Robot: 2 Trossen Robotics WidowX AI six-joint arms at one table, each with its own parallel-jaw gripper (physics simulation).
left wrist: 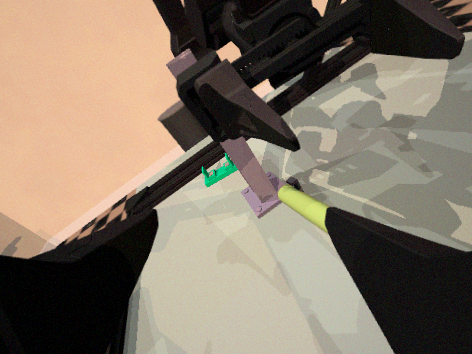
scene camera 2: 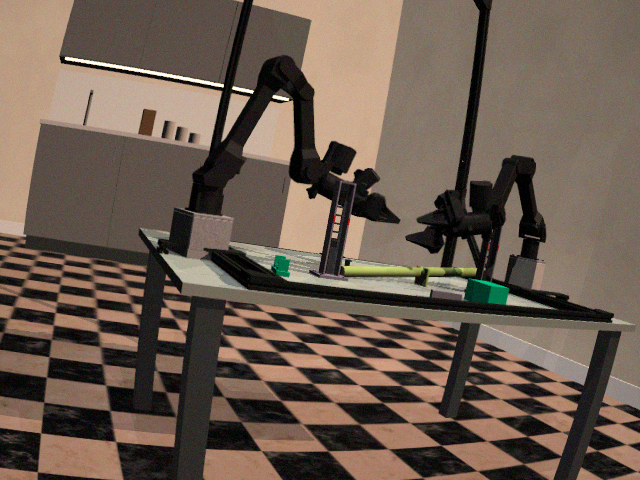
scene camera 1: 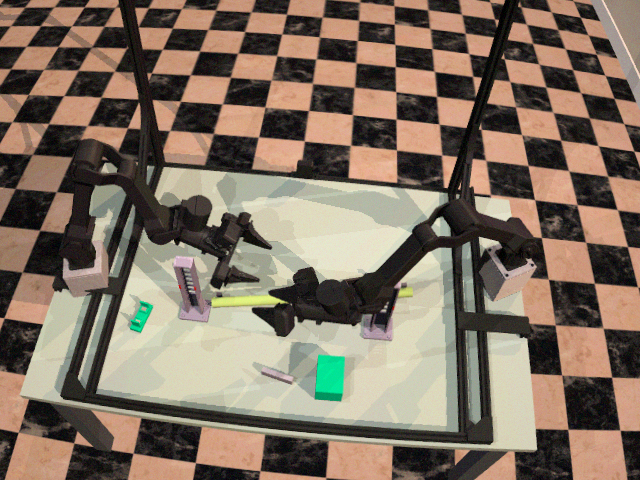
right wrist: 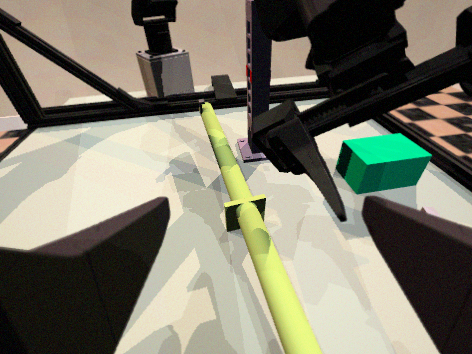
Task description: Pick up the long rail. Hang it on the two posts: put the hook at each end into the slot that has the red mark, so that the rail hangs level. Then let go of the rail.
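Frame: origin at the left arm's base, x back, y left, z down, level; centimetres.
Where they show: left gripper, fingertip midpoint: [left wrist: 242,216] [scene camera 2: 411,229] [scene camera 1: 260,300] [right wrist: 431,197]; right gripper, fingertip midpoint: [left wrist: 375,98] [scene camera 2: 393,220] [scene camera 1: 265,264] [right wrist: 264,205]; left arm's base at its link origin: [scene camera 2: 528,258] [scene camera 1: 511,257] [right wrist: 161,51]; right arm's base at its link origin: [scene camera 2: 203,212] [scene camera 1: 82,258].
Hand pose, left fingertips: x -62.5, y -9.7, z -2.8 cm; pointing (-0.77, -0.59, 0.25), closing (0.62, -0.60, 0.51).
Things, the pixels of their centre, and the offset from my left fingertips. "*": a spot on its surface instead.
- long yellow-green rail at the middle of its body: [right wrist: 245,209] [scene camera 1: 312,298] [scene camera 2: 422,273] dx +13.6, dy -2.2, dz +10.7 cm
- square plate at a spot on its surface: [right wrist: 231,219] * dx +14.0, dy -3.8, dz +11.5 cm
- picture-left post at the middle of its body: [left wrist: 229,138] [scene camera 2: 337,229] [scene camera 1: 189,287] dx -13.7, dy -10.7, dz +3.0 cm
- picture-right post at the middle of its body: [right wrist: 257,88] [scene camera 1: 384,307] [scene camera 2: 488,254] dx +26.1, dy +10.0, dz +3.0 cm
- green block at the middle of its body: [right wrist: 379,162] [scene camera 1: 329,378] [scene camera 2: 486,293] dx +9.5, dy +18.5, dz +11.2 cm
- thin pinkish bar at the middle of its body: [scene camera 2: 446,296] [scene camera 1: 277,375] dx -1.1, dy +13.0, dz +12.8 cm
- small green bracket at the middle of its body: [left wrist: 218,168] [scene camera 2: 281,265] [scene camera 1: 140,315] dx -27.1, dy -13.2, dz +12.1 cm
The long yellow-green rail [scene camera 1: 242,300] [scene camera 2: 382,270] [left wrist: 305,206] [right wrist: 275,280] lies on the table, with a square plate [right wrist: 231,219] partway along it and a small dark piece at each end. The picture-left post [scene camera 1: 184,261] [scene camera 2: 345,237] [left wrist: 252,170] stands upright near one end. The picture-right post [scene camera 1: 378,333] [right wrist: 260,80] stands near the other, partly hidden by the left arm in scene camera 1. Both have red marks. My left gripper [scene camera 1: 262,301] [scene camera 2: 412,228] [left wrist: 242,216] is open and empty above the rail. My right gripper [scene camera 1: 264,263] [right wrist: 264,205] is open and empty, also above table height.
A green block [scene camera 1: 329,377] [scene camera 2: 486,291] [right wrist: 385,162] and a thin pinkish bar [scene camera 1: 277,375] [scene camera 2: 446,295] lie toward the front. A small green bracket [scene camera 1: 141,316] [scene camera 2: 280,266] [left wrist: 220,172] lies beside the picture-left post. A black frame [scene camera 1: 279,419] borders the work area. The two grippers are close together.
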